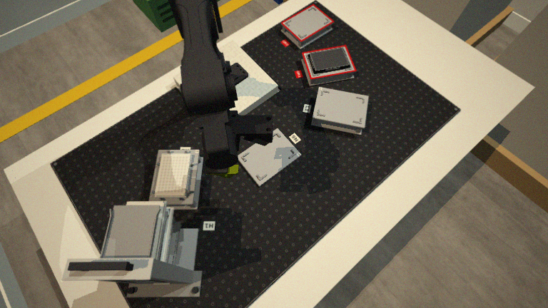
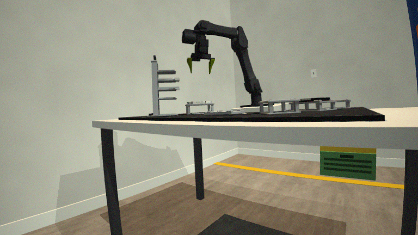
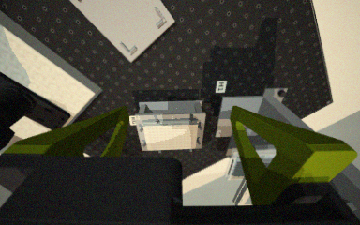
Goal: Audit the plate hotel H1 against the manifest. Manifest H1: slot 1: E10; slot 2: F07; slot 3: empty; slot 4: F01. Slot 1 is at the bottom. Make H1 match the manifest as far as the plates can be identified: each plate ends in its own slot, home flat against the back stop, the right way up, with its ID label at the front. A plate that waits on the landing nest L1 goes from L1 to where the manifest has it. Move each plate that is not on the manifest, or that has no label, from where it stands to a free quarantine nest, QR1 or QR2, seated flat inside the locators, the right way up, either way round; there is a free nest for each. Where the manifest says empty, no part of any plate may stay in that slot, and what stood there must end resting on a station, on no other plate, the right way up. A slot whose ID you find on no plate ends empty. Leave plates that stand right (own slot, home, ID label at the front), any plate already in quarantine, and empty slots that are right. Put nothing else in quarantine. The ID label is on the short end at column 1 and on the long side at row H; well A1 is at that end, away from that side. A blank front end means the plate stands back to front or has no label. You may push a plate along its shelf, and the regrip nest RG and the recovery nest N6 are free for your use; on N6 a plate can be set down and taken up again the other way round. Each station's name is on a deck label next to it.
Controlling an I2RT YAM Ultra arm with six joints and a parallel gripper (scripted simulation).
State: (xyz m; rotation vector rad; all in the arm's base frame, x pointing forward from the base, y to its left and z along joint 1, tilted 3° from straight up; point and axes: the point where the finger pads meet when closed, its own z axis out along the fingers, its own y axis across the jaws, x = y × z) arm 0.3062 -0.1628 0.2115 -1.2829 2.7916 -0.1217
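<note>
The white well plate lies 160 mm below my hand, 130 mm to the right of it and 130 mm behind it. The rest, counted from my hand: regrip nest (170 mm below, 130 mm to the right, 120 mm behind); recovery nest N6 (220 mm below, 130 mm to the left, 10 mm behind); H1 deck label (220 mm below, 130 mm to the right, 40 mm ahead).
</note>
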